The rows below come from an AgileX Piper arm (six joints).
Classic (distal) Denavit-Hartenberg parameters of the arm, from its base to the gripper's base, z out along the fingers. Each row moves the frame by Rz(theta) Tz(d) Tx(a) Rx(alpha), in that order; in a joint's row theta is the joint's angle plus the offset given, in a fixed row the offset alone. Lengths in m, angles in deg.
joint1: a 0; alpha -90; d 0.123; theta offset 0
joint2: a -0.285; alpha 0; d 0; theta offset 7.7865
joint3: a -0.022; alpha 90; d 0; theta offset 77.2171
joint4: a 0; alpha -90; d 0.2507; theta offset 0
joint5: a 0; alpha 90; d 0; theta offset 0
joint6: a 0; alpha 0; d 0.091; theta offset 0
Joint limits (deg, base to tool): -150..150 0..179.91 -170..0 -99.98..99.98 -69.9..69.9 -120..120
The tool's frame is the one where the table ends.
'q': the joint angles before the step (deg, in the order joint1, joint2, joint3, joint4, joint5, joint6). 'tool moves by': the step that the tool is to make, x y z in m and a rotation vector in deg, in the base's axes. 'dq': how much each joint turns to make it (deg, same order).
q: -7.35 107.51 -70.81 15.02 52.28 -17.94
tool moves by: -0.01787 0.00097 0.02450 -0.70 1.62 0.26
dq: 0.00 -4.93 1.03 -1.99 5.20 1.87
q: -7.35 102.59 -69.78 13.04 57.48 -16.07
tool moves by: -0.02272 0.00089 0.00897 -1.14 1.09 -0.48
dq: 0.00 -4.70 4.16 -1.72 1.23 1.54
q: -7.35 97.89 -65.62 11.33 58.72 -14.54
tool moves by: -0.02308 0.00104 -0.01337 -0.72 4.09 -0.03
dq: 0.00 -2.06 5.90 -1.46 0.01 0.75
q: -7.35 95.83 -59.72 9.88 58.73 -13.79
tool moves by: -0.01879 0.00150 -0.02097 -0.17 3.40 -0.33
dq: 0.00 -0.38 5.94 -0.46 -2.28 0.28
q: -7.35 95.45 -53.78 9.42 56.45 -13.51
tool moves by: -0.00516 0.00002 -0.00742 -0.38 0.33 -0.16
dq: 0.00 0.00 1.99 -0.30 -1.75 0.13
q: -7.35 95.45 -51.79 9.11 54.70 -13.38
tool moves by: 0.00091 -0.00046 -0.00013 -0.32 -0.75 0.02
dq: 0.00 -0.04 0.07 -0.18 -0.82 0.00
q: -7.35 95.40 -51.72 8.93 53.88 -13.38
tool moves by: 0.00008 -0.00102 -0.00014 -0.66 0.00 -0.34
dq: 0.00 0.00 0.00 -0.78 -0.19 0.81
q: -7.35 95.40 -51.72 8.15 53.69 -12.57
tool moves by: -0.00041 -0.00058 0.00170 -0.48 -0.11 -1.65
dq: 0.00 -0.37 0.00 -0.50 -0.01 1.98
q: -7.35 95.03 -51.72 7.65 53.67 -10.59
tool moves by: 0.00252 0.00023 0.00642 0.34 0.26 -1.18
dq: 0.00 -0.24 -1.41 0.24 1.83 1.24
